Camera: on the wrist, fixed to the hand. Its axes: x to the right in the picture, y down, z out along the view.
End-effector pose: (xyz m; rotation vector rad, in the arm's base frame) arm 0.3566 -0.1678 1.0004 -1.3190 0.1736 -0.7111
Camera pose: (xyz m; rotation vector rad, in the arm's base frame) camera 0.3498 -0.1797 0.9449 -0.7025 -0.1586 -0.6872
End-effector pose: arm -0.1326 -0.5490 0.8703 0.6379 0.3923 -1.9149
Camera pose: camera -0.0775 -0.5436 0.8563 0.9896 -0.3088 -2.1179
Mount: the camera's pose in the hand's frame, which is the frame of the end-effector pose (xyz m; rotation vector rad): -0.0136 0.0478 -0.0282 0.6751 -0.0736 -0.0585
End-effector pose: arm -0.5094 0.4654 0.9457 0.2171 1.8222 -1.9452
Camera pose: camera -0.4823 0.4953 0.9052 0.2985 1.0770 -2.5100
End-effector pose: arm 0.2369 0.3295 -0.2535 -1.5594 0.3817 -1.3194
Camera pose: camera 0.2244 0.3054 -0.3038 -1.0454 -0.1544 -1.2548
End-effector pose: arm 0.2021 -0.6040 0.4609 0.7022 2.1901 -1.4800
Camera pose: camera 0.2405 -0.5652 0.4440 0.7662 1.6469 -2.2616
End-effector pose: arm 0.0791 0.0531 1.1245 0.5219 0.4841 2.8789
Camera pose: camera 0.0759 -0.0025 1.1118 0.6804 1.4399 2.5715
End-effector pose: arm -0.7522 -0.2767 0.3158 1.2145 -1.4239 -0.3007
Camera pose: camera -0.7545 -0.2330 0.3525 1.8023 -1.6142 0.1165
